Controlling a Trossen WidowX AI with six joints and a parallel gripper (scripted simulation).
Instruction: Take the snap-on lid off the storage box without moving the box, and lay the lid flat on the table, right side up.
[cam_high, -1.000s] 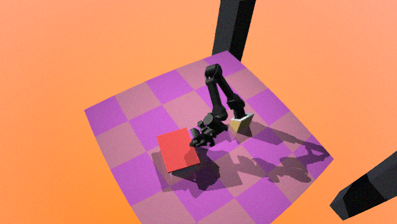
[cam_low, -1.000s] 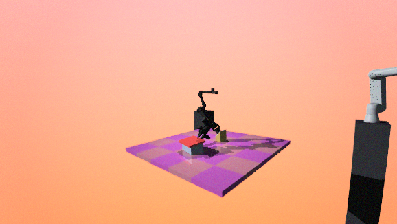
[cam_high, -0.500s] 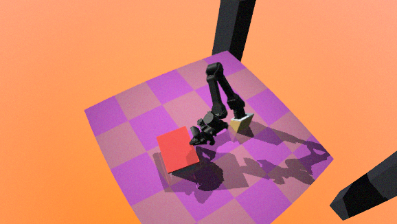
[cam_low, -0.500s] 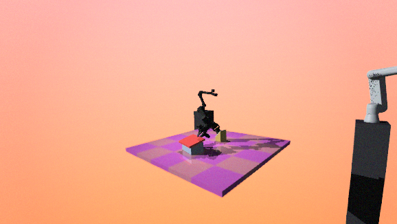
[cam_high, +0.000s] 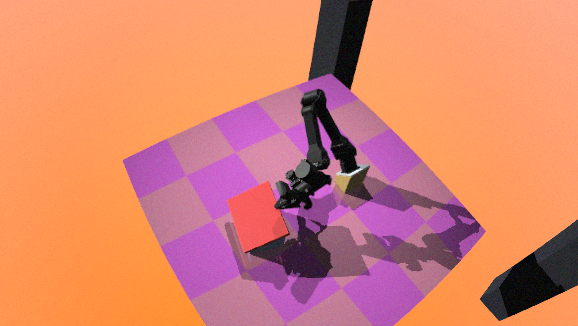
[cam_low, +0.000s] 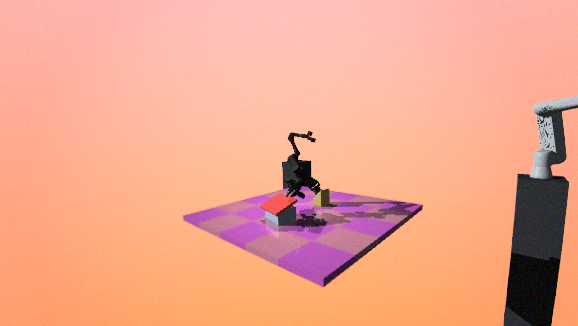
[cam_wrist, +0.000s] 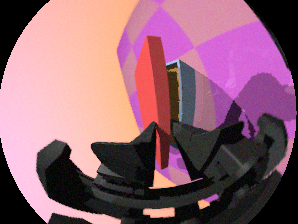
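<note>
Now: gripper tip 70 mm short of the red lid, 20 mm to the left of it and 30 mm above it. Round my gripper tip: storage box 60 mm ahead, 20 mm to the right, 90 mm below.
</note>
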